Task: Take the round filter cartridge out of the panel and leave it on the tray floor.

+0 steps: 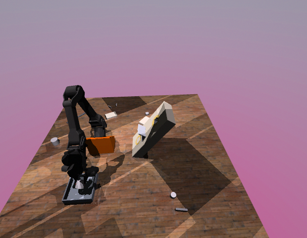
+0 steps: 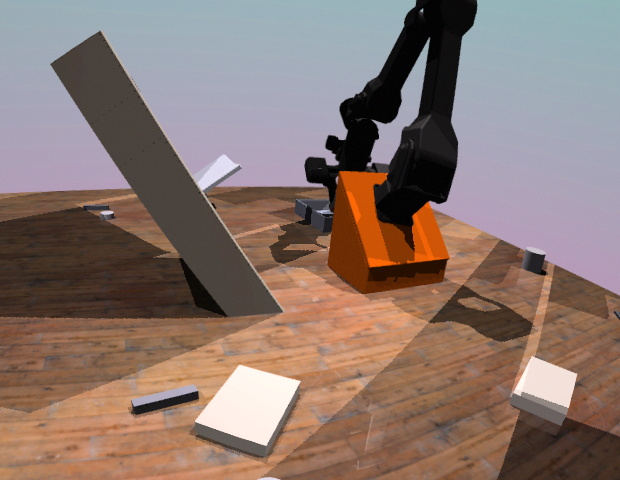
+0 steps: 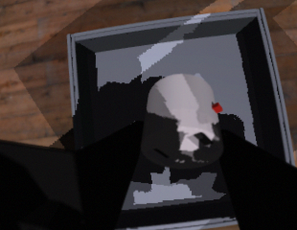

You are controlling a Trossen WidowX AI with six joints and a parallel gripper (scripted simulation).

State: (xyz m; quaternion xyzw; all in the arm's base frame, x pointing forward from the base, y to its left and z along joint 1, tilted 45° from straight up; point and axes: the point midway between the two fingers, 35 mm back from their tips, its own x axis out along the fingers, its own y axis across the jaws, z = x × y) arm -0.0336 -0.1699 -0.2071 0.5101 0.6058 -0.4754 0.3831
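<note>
Now: gripper tip right at the round filter cartridge. Also, from my gripper tip: grey tray (10 mm to the right, 40 mm below); beige service panel (370 mm ahead, 320 mm to the left, 110 mm above); grey bracket (310 mm ahead, 320 mm to the left, 90 mm above).
</note>
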